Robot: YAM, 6 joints.
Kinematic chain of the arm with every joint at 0, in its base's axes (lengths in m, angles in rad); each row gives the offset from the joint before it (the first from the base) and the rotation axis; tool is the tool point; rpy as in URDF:
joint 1: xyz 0 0 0.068 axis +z
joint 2: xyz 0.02 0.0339 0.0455 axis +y
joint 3: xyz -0.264 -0.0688 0 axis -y
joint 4: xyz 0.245 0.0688 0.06 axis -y
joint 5: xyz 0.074 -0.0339 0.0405 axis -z
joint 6: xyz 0.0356 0 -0.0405 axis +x
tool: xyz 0 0 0 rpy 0 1.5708 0
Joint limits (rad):
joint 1: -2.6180..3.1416
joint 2: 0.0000..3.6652
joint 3: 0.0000..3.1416
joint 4: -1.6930..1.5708
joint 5: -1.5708..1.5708
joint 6: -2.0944..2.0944
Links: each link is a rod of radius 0.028 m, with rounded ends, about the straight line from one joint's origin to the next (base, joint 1, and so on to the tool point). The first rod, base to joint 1, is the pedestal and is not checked.
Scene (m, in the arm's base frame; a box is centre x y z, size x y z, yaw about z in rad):
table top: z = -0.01
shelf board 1: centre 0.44 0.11 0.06 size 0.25 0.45 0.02 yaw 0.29
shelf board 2: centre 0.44 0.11 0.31 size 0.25 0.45 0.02 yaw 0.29
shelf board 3: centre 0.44 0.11 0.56 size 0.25 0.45 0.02 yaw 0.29
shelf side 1: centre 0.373 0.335 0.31 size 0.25 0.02 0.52 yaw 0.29
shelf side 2: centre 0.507 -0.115 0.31 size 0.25 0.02 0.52 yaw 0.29
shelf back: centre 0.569 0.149 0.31 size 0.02 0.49 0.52 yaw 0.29
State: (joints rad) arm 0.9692 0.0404 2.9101 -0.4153 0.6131 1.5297
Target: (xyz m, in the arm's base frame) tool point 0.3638 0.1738 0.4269
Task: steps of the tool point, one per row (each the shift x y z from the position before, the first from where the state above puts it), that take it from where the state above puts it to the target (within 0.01 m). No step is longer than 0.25 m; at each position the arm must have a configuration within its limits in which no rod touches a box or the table.
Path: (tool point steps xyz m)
1: 0.0296 0.1016 0.2232
2: 0.0977 0.1559 0.1467
3: 0.1411 0.1623 0.0435
4: 0.1455 0.1272 -0.0567
5: 0.1095 0.0683 -0.1274
6: 0.0732 0.0271 0.0079
7: 0.0761 0.0175 -0.0079

